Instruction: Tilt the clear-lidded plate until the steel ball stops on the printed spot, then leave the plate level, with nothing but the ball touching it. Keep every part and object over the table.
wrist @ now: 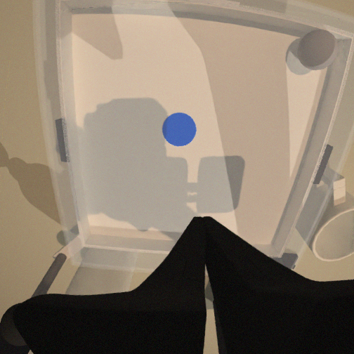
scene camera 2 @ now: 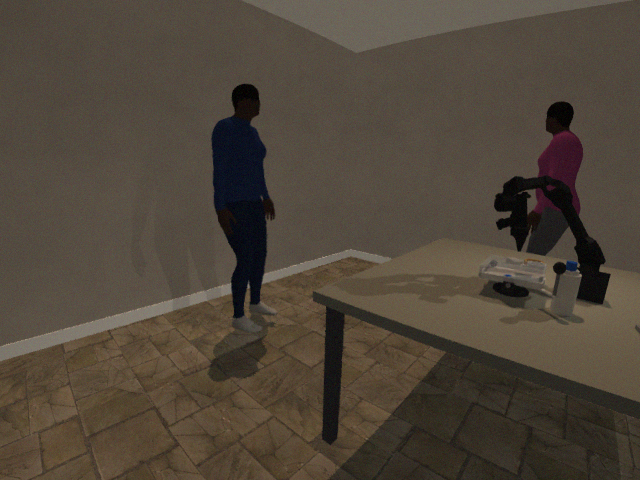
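Note:
The clear-lidded plate (scene camera 2: 511, 279) (wrist: 150, 55) stands on a black round base (scene camera 2: 510, 289) on the table. In the scene view it looks tilted, lower toward the right front. The grey steel ball (wrist: 316, 49) lies in the plate's upper right corner in the wrist view, apart from the blue printed spot (wrist: 179, 129) near the middle. My gripper (scene camera 2: 519, 249) (wrist: 201, 224) is shut and empty. Its tips are above the plate, over its near part in the wrist view; in the scene view a gap shows between them and the plate.
A white bottle with a blue cap (scene camera 2: 566, 294) stands right of the plate on the table (scene camera 2: 392, 304). A dark ball-topped post (scene camera 2: 558, 268) is beside it. A round pale ring-shaped thing (wrist: 337, 235) lies right of the plate. Two people stand beyond the table.

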